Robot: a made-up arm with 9 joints.
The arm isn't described. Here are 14 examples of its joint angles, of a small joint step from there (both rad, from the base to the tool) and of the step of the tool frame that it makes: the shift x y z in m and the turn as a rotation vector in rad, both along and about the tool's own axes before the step.
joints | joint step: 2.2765 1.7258 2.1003 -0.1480 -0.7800 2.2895 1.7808 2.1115 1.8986 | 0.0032 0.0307 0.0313 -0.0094 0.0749 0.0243 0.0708 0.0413 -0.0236
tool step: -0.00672 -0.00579 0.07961 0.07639 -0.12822 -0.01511
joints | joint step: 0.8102 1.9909 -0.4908 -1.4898 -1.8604 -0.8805 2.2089 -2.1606 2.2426 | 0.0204 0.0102 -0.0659 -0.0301 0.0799 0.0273 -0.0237 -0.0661 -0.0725
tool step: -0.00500 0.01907 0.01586 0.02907 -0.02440 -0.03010
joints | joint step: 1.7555 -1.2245 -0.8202 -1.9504 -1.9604 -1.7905 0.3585 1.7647 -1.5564 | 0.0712 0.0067 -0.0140 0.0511 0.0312 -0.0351 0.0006 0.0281 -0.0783
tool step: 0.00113 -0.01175 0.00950 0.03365 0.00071 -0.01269
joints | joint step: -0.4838 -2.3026 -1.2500 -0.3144 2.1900 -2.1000 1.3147 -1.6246 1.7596 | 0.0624 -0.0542 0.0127 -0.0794 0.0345 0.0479 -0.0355 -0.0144 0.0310
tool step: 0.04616 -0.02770 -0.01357 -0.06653 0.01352 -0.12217
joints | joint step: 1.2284 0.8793 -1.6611 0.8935 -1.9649 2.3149 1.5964 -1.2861 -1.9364 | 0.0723 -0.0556 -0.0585 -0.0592 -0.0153 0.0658 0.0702 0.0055 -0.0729
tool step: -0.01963 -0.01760 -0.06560 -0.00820 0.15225 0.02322
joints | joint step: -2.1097 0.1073 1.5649 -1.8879 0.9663 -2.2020 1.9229 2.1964 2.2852 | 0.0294 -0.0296 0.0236 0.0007 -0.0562 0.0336 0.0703 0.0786 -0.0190
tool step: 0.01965 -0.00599 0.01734 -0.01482 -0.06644 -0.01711
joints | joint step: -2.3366 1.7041 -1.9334 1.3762 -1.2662 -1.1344 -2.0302 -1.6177 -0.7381 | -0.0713 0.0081 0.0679 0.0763 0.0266 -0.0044 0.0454 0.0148 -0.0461
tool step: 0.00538 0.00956 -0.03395 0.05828 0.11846 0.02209
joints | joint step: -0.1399 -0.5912 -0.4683 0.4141 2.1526 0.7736 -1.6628 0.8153 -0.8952 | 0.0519 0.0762 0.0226 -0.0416 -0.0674 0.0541 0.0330 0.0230 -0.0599
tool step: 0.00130 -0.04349 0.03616 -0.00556 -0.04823 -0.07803
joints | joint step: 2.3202 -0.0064 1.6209 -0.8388 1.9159 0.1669 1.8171 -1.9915 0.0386 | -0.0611 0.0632 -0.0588 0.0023 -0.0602 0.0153 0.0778 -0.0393 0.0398
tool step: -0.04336 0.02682 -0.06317 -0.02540 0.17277 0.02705
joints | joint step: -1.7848 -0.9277 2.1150 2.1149 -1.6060 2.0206 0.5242 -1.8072 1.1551 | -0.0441 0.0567 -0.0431 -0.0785 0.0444 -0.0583 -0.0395 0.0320 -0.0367
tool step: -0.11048 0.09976 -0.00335 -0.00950 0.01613 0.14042
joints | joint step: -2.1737 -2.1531 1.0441 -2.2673 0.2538 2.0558 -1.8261 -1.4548 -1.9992 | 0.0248 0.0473 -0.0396 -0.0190 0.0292 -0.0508 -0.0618 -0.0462 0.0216
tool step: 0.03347 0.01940 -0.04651 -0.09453 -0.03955 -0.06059
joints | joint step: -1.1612 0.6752 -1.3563 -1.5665 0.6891 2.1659 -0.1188 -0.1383 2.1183 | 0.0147 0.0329 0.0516 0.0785 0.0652 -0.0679 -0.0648 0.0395 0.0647
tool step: 0.04425 0.00060 0.05475 0.05815 -0.09420 -0.07944
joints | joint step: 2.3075 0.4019 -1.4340 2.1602 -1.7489 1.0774 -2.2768 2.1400 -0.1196 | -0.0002 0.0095 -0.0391 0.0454 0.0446 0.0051 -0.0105 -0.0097 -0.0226
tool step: -0.03439 -0.00627 0.01562 0.01020 0.00387 0.01103
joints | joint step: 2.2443 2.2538 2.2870 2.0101 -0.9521 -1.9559 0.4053 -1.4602 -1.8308 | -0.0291 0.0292 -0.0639 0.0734 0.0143 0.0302 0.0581 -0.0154 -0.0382
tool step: -0.06920 -0.01505 -0.01282 -0.01474 0.00679 0.01337
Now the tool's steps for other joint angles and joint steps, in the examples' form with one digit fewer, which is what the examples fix.
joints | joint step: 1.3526 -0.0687 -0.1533 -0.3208 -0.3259 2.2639 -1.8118 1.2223 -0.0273 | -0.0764 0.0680 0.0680 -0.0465 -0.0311 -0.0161 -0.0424 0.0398 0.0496
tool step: 0.0012 -0.0806 0.0052 -0.0096 0.0020 -0.1057
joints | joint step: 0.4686 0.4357 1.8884 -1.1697 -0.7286 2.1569 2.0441 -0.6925 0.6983 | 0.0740 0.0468 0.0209 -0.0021 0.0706 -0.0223 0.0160 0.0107 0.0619
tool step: -0.0160 -0.0413 -0.0138 -0.1487 -0.0023 -0.0255
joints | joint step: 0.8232 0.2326 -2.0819 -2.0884 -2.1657 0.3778 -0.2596 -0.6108 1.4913 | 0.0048 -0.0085 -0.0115 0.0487 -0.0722 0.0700 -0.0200 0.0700 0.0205
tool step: 0.0339 -0.0651 -0.0462 -0.1131 -0.0351 -0.1355
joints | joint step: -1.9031 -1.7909 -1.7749 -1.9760 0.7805 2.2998 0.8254 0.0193 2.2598 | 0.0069 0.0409 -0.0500 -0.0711 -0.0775 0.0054 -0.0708 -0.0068 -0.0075
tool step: -0.0190 -0.0029 -0.0420 -0.0098 -0.0072 -0.0404
